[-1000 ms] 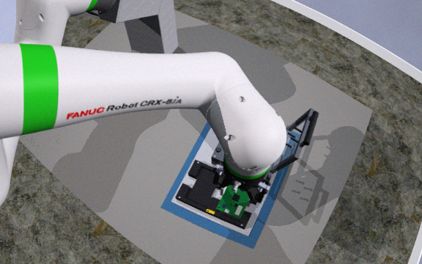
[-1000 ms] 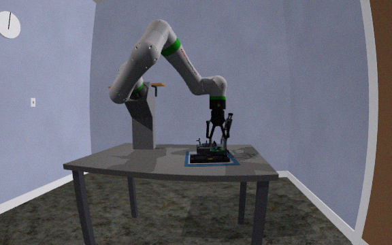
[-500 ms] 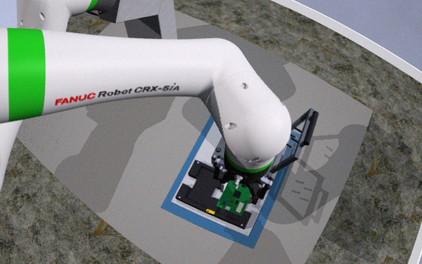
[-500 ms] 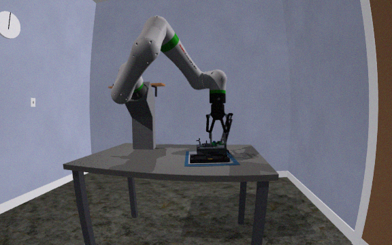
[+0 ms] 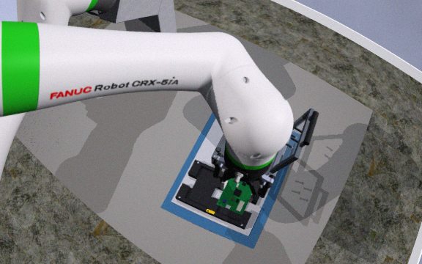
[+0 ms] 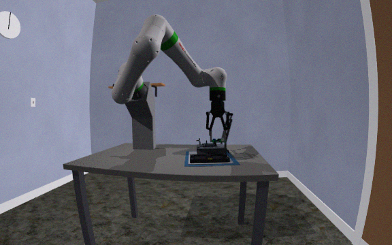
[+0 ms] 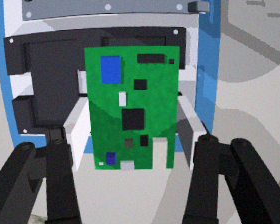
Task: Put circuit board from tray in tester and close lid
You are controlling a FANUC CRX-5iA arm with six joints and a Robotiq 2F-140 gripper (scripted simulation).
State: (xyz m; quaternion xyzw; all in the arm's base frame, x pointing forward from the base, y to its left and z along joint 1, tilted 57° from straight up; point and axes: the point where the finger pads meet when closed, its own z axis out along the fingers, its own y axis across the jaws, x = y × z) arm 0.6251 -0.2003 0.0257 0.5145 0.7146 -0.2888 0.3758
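The green circuit board lies 20 mm below my hand. From my hand the other things lie so: black latch hook: 200 mm to the left, 140 mm behind, 50 mm below; then lid: 180 mm to the left, 50 mm ahead, 40 mm above.
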